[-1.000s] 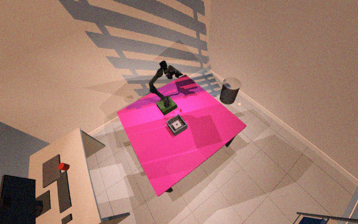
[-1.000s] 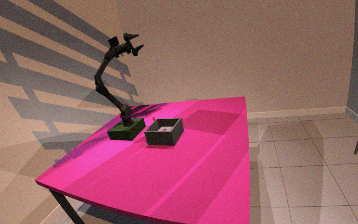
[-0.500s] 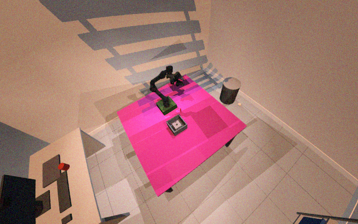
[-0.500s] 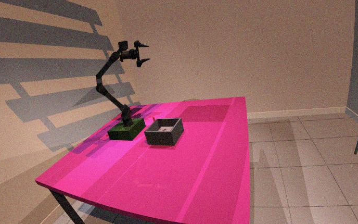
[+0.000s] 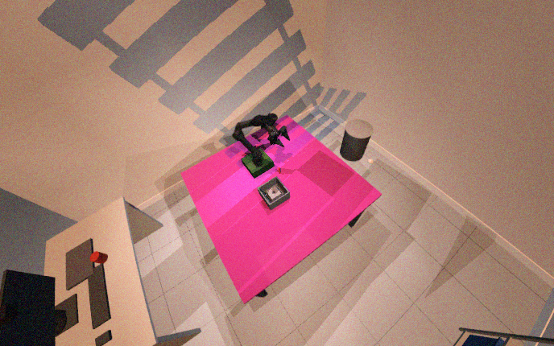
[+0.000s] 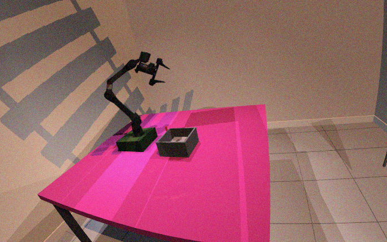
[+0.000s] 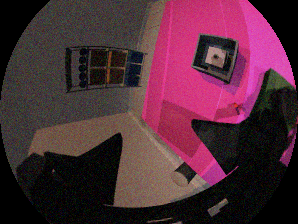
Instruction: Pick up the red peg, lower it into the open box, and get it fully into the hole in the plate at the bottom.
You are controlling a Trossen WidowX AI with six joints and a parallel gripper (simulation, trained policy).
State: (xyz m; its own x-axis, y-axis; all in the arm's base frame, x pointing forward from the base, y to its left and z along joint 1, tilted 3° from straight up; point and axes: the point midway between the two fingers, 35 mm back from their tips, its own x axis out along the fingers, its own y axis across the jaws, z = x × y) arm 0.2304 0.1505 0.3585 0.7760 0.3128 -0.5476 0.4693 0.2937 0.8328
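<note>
Now: the red peg 9 cm behind my gripper tip, 5 cm to the right of it and 38 cm below it. From my gripper tip the other things lie so: grey box (8 cm ahead, 21 cm to the right, 40 cm below).
</note>
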